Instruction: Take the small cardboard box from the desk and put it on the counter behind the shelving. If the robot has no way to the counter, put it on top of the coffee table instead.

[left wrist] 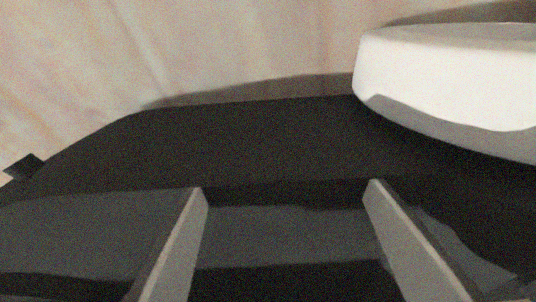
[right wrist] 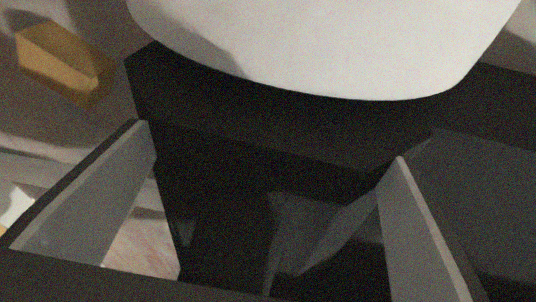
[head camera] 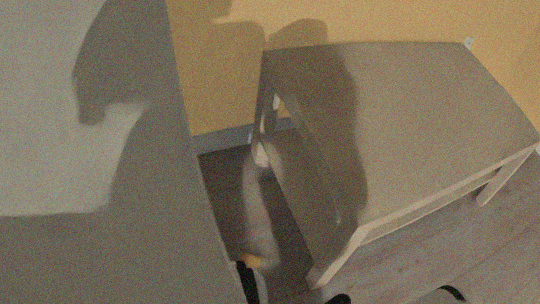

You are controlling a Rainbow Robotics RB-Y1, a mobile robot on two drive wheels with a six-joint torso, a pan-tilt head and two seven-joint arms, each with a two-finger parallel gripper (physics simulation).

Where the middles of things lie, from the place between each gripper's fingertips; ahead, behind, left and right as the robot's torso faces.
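The small cardboard box point(right wrist: 48, 53) is 17 cm below my right hand, 29 cm ahead of it and 10 cm to the left of it. Going by its middle, the box is nearer to my right hand than to my left hand.
As for my left hand, the small cardboard box is 330 mm to the right of that one, 460 mm ahead of it and 140 mm below it.
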